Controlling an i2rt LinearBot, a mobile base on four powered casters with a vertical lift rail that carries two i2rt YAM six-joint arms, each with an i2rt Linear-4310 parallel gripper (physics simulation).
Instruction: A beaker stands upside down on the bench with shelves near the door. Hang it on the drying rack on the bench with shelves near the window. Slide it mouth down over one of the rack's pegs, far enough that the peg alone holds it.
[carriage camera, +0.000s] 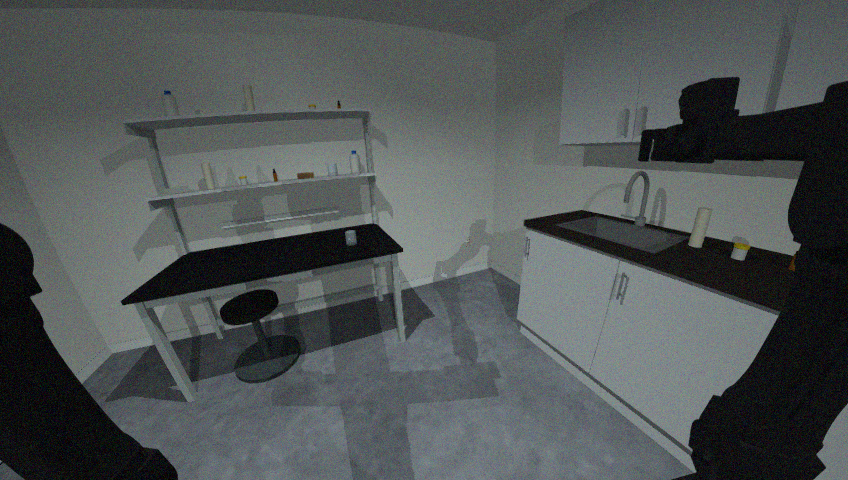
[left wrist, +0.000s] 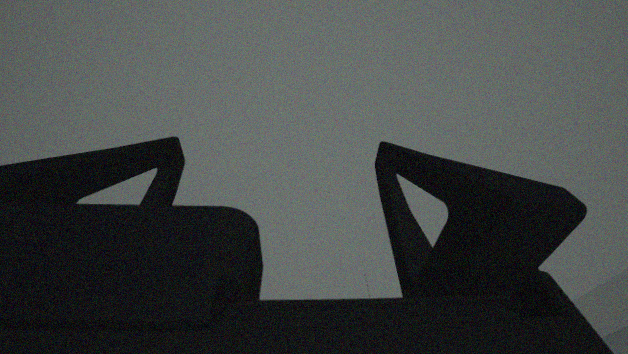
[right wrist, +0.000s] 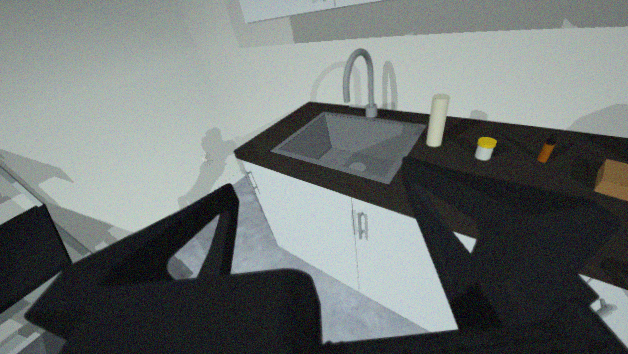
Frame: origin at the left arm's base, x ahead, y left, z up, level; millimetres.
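Seen in the pictures: left gripper, fingertip midpoint: (left wrist: 281, 151); right gripper, fingertip midpoint: (carriage camera: 664, 147) (right wrist: 316, 179).
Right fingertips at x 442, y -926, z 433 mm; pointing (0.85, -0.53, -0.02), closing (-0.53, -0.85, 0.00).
Offsets run from my right fingertips to a thing's middle. "pt": to the spot under its first point. Level surfaces: height alone.
A small clear beaker @[518 mm down, 1089 mm ahead, 1062 mm left] (carriage camera: 351, 237) stands near the right end of the black bench @[563 mm down] (carriage camera: 255, 264) with shelves, in the carriage view; it is too small to tell which way up it is. My left gripper (left wrist: 281, 151) is open and empty in the left wrist view, pointed at a plain grey surface, far from the beaker. My right gripper (right wrist: 316, 179) is open and empty, held high and facing the sink counter, also far from the beaker. In the carriage view the right gripper (carriage camera: 645, 145) shows in front of the wall cupboards. The drying rack does not show in these views.
A stool (carriage camera: 248, 306) stands at the bench front. Shelves (carriage camera: 261, 189) above the bench hold bottles and jars. At the right is a counter @[415 mm down] (carriage camera: 737, 279) (right wrist: 272, 137) with a sink, tap (carriage camera: 639, 196) (right wrist: 371, 85), cream cylinder @[pt 321 mm down, 321 mm ahead, 662 mm right] (carriage camera: 699, 227) (right wrist: 437, 121) and yellow-lidded jar @[pt 383 mm down, 161 mm ahead, 693 mm right] (carriage camera: 739, 252) (right wrist: 485, 149). Wall cupboards (carriage camera: 601, 77) hang above.
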